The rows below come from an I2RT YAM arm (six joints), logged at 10 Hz.
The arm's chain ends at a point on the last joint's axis. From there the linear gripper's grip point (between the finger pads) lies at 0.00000 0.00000 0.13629 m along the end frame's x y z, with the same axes.
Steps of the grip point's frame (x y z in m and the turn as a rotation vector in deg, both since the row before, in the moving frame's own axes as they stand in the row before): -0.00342 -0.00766 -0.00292 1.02 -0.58 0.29; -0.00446 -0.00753 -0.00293 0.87 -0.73 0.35; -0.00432 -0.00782 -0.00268 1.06 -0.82 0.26; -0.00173 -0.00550 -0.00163 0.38 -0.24 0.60; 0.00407 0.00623 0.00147 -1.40 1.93 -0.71; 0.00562 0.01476 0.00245 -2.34 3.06 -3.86; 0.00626 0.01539 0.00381 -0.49 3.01 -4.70; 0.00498 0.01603 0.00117 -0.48 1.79 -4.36
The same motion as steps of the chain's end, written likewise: -0.00205 -0.00523 -0.00289 1.02 -0.58 0.29; -0.00273 -0.00546 -0.00290 0.87 -0.73 0.35; -0.00238 -0.00529 -0.00264 1.06 -0.82 0.26; -0.00116 -0.00459 -0.00163 0.38 -0.24 0.60; -0.00054 0.00293 0.00159 -1.40 1.93 -0.71; -0.00184 0.00945 0.00276 -2.34 3.06 -3.86; -0.00094 0.01452 0.00400 -0.49 3.01 -4.70; 0.00068 0.01505 0.00124 -0.48 1.79 -4.36
